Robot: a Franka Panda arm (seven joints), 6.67 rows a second.
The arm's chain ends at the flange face. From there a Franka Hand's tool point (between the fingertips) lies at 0.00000 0.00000 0.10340 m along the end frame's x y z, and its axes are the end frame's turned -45 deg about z.
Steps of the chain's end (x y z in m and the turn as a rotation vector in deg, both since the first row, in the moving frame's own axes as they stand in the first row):
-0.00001 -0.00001 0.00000 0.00 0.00 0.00
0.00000 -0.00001 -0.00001 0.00 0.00 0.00
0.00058 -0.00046 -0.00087 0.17 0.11 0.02
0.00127 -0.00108 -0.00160 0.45 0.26 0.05
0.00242 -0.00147 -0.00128 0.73 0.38 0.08
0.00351 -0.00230 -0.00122 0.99 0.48 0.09
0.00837 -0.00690 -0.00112 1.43 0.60 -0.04
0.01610 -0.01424 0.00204 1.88 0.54 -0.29
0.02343 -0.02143 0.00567 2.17 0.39 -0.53
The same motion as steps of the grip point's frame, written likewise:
0.00000 -0.00001 0.00000 0.00 0.00 0.00
0.00001 -0.00001 -0.00001 0.00 0.00 0.00
0.00109 0.00001 -0.00087 0.04 0.20 0.02
0.00257 -0.00011 -0.00160 0.13 0.50 0.05
0.00417 0.00023 -0.00129 0.25 0.78 0.08
0.00598 0.00021 -0.00124 0.36 1.04 0.09
0.01339 -0.00002 -0.00116 0.59 1.44 -0.04
0.02454 -0.00040 0.00198 0.95 1.71 -0.29
0.03498 -0.00087 0.00559 1.26 1.81 -0.53

